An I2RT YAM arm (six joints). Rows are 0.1 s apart.
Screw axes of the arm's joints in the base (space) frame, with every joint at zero. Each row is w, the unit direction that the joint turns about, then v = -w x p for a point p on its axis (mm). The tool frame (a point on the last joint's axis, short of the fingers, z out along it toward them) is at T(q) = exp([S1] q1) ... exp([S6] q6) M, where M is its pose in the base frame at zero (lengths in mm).
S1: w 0 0 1 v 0 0 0
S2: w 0 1 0 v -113.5 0 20
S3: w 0 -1 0 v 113.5 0 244
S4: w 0 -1 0 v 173.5 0 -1
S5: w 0 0 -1 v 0 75 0
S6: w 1 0 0 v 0 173.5 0
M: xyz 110.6 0 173.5 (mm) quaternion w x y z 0.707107 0 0.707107 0
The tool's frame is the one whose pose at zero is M.
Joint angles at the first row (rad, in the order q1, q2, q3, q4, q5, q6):
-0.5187, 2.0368, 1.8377, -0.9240, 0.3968, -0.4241
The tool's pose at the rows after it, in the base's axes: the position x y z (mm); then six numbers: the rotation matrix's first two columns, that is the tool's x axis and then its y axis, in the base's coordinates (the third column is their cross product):
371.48 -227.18 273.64 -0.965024 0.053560 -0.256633 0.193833 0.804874 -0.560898
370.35 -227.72 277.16 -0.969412 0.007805 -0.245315 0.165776 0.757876 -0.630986
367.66 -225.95 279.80 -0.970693 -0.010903 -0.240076 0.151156 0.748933 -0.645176
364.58 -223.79 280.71 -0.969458 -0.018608 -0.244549 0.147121 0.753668 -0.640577
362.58 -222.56 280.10 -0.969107 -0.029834 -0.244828 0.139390 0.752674 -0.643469
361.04 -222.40 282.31 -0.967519 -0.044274 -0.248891 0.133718 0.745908 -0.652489
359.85 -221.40 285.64 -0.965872 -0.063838 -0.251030 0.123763 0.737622 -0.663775
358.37 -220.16 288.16 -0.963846 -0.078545 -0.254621 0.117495 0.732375 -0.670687
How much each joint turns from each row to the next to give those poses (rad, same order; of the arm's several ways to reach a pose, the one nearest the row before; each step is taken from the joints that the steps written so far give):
0.0048, -0.0317, -0.0207, 0.0552, 0.0454, -0.0689
0.0019, -0.0248, -0.0381, 0.0748, 0.0585, -0.0699
0.0011, -0.0188, -0.0200, 0.0171, 0.0075, -0.0245
0.0001, -0.0170, -0.0204, 0.0068, -0.0107, -0.0043
0.0000, -0.0128, -0.0216, 0.0168, -0.0034, -0.0120
-0.0015, -0.0122, -0.0125, 0.0192, -0.0002, -0.0181
0.0008, -0.0133, -0.0099, 0.0177, 0.0008, -0.0223
0.0007, -0.0131, -0.0115, 0.0145, -0.0019, -0.0153

